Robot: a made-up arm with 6 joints.
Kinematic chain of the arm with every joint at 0, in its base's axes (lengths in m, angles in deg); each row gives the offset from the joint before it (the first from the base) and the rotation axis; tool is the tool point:
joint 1: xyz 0 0 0.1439 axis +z
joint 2: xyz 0 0 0 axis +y
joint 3: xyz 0 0 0.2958 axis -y
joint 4: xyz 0 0 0 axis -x
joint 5: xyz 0.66 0 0 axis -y
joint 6: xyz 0 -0.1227 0 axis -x
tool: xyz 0 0 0
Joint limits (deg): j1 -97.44..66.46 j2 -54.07..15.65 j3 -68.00..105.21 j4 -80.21..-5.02 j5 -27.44..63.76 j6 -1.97..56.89
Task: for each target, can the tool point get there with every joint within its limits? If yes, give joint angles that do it. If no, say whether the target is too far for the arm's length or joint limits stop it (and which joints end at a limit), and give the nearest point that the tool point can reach.
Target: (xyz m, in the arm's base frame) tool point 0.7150 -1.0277 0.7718
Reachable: no: too far | nearest point 0.4135 -0.5943 0.6173 | short by 0.550 m
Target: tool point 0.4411 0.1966 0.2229
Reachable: yes | joints 28.15 -34.66 -38.74 -73.55 50.48 41.55
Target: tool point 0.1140 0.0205 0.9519
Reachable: yes | joints 33.56 -43.54 28.66 -68.02 56.61 49.95
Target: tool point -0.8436 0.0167 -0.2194
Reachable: no: joint limits stop it (at a limit: joint 1, joint 2, joint 3, joint 4) | nearest point -0.1396 -0.1251 -0.2284 | short by 0.718 m
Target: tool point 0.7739 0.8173 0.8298
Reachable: no: too far | nearest point 0.4858 0.5130 0.6691 | short by 0.449 m
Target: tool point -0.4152 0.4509 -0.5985
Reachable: no: joint limits stop it (at a limit: joint 1, joint 2, joint 4) | nearest point 0.0942 0.1640 -0.2335 | short by 0.689 m
